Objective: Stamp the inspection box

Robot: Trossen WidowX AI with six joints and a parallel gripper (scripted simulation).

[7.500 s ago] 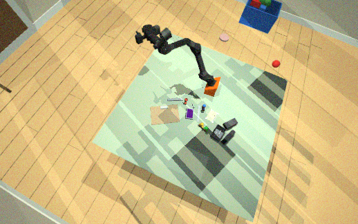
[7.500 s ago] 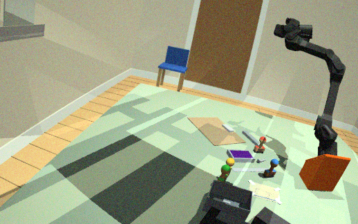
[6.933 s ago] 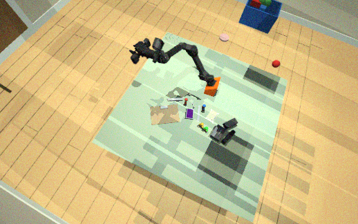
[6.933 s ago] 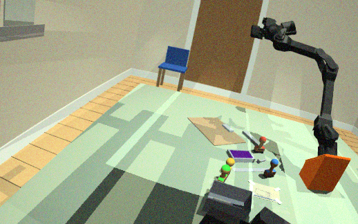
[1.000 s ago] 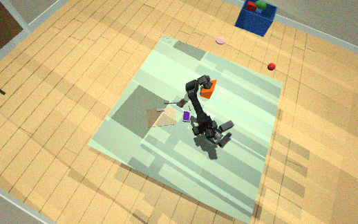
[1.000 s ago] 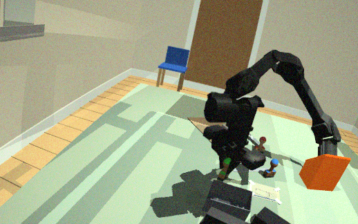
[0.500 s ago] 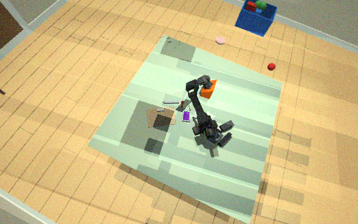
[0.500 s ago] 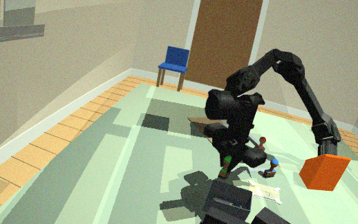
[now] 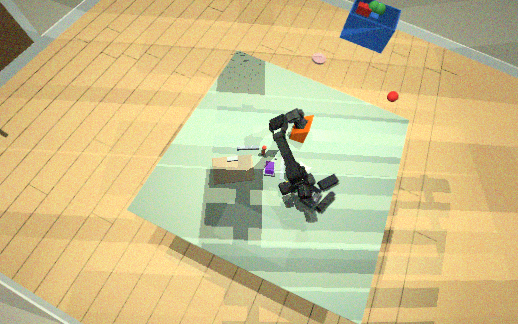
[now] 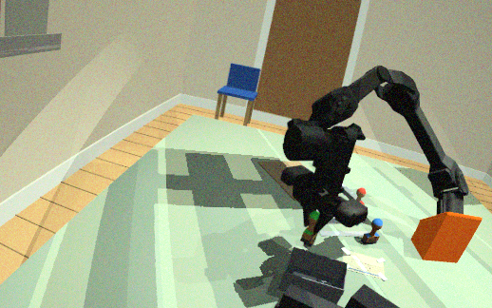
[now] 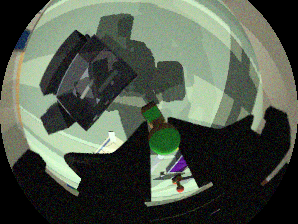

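My gripper tip is now 60 mm past the purple ink pad, 180 mm to the left of it and 50 mm above it. Round my gripper tip: yellow-knobbed stamp (10 mm behind, 50 mm to the right, 40 mm below); then green-knobbed stamp (right at my gripper tip); then grey box (30 mm behind, 100 mm to the left, 50 mm below).
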